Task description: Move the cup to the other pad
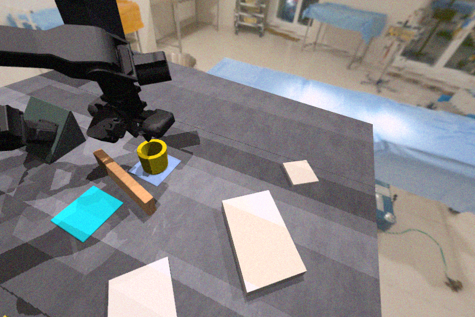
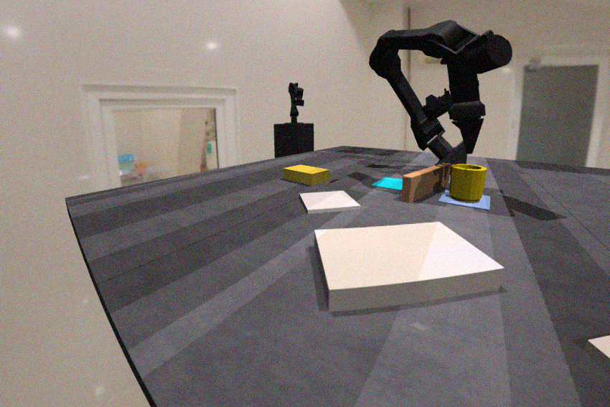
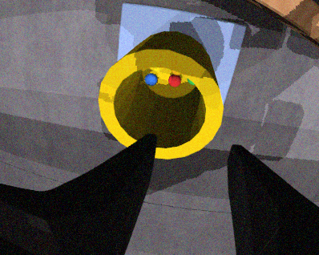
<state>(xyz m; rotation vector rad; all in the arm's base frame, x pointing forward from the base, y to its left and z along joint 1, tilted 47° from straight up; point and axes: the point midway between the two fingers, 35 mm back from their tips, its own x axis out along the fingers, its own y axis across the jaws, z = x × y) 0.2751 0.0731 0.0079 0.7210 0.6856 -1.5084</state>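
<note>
My gripper tip is now 2 cm short of the yellow cup and 6 cm above it. Round my gripper tip: wooden block: 1 cm behind, 8 cm to the right, 8 cm below; then light blue pad: 2 cm ahead, 11 cm below; then cream slab: 33 cm ahead, 8 cm to the right, 9 cm below.
</note>
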